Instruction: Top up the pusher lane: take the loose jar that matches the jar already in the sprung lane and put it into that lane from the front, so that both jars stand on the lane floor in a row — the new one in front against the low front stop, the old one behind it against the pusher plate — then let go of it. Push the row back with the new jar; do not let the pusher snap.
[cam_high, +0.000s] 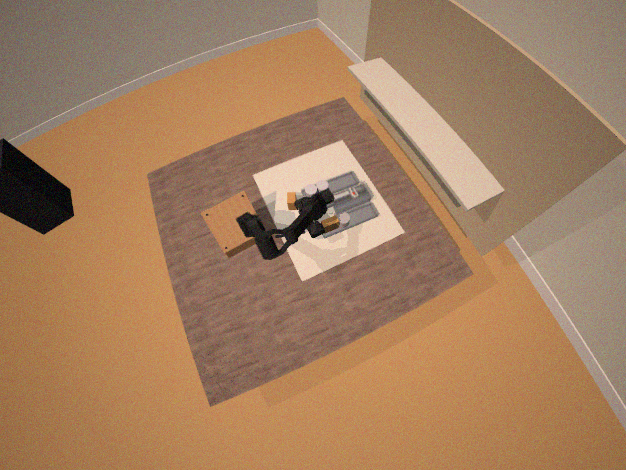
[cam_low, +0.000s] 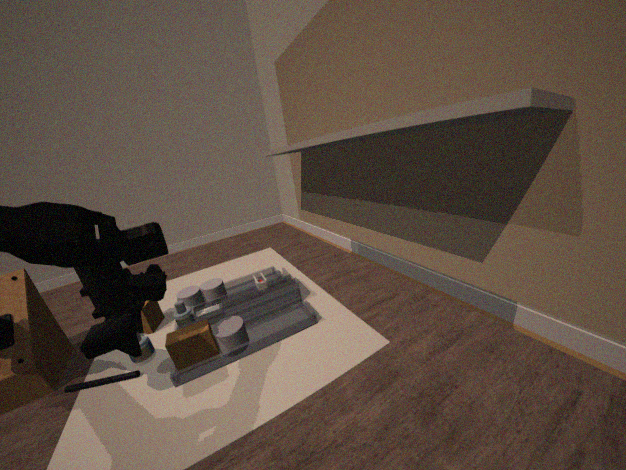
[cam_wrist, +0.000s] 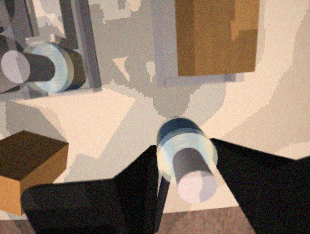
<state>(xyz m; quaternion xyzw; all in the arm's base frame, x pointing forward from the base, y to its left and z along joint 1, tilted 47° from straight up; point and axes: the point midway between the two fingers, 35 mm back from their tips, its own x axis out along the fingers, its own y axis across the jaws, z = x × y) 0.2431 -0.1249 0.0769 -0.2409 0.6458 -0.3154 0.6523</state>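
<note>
My gripper tip is 9 cm past the black pen, 5 cm above it and 3 cm to the right of it. Also, from my gripper tip: grey lane rack: 23 cm ahead, 5 cm to the left, 4 cm below.
</note>
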